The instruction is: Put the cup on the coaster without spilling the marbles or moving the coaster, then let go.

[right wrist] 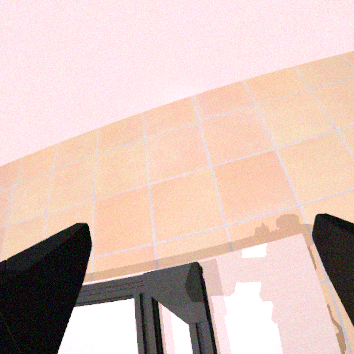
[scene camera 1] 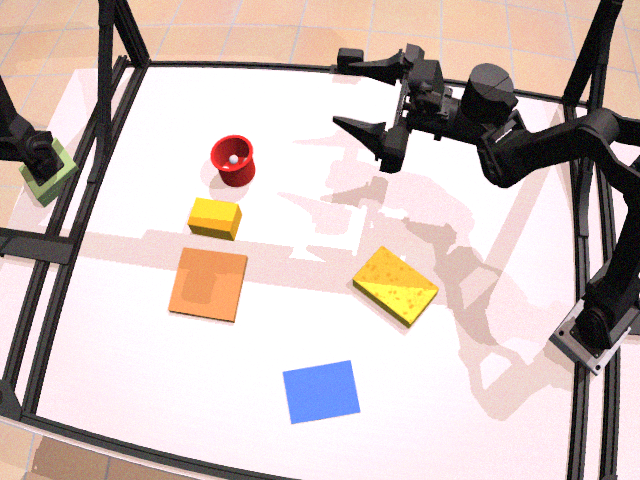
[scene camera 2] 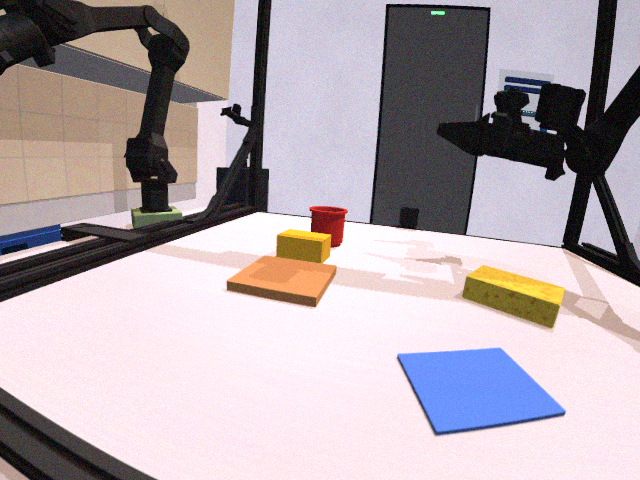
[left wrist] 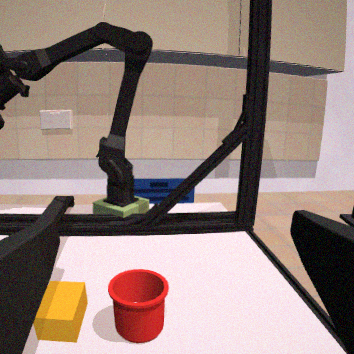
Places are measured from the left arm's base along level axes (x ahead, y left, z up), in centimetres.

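Where they show: left gripper, between the fingertips: (scene camera 1: 340, 91) (scene camera 2: 437, 128) (left wrist: 176, 227); right gripper, between the fingertips: (right wrist: 202, 230); left arm's base, origin of its link: (scene camera 1: 593, 331); right arm's base, origin of its link: (scene camera 1: 45, 166) (scene camera 2: 155, 210) (left wrist: 120, 200).
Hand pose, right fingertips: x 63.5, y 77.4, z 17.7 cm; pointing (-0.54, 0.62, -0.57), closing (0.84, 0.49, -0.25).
Observation:
Each offset is from my right fingertips to the centre of the thing. "*": to the spot under its first point.
The red cup {dx -2.3, dy -58.3, dz -17.3 cm} (scene camera 1: 238, 174) (scene camera 2: 327, 226) (left wrist: 139, 319) stands upright at the back left of the table, with white marbles {dx -0.4, dy -59.1, dz -19.1 cm} (scene camera 1: 233, 159) inside. A square orange slab {dx -14.4, dy -41.8, dz -20.0 cm} (scene camera 1: 211, 304) (scene camera 2: 289, 289), which looks like the coaster, lies flat in front of it, beyond a yellow block; the cup is apart from it. My left gripper (scene camera 1: 343, 91) (scene camera 2: 440, 129) (left wrist: 176, 227) is open and empty, level above the table, to the right of the cup in scene camera 1. My right gripper (right wrist: 202, 230) is open and empty, away from the cup.
A yellow block {dx -7.2, dy -49.6, dz -18.7 cm} (scene camera 1: 214, 217) (scene camera 2: 303, 245) (left wrist: 62, 310) stands between cup and slab. A speckled yellow sponge {dx -35.3, dy -61.5, dz -19.1 cm} (scene camera 1: 395, 284) (scene camera 2: 511, 297) lies right of the slab. A thin blue square {* dx -38.9, dy -42.7, dz -20.2 cm} (scene camera 1: 321, 392) (scene camera 2: 480, 390) lies near the front. Black frame posts (scene camera 1: 104, 77) (left wrist: 257, 115) rise at the table's edges.

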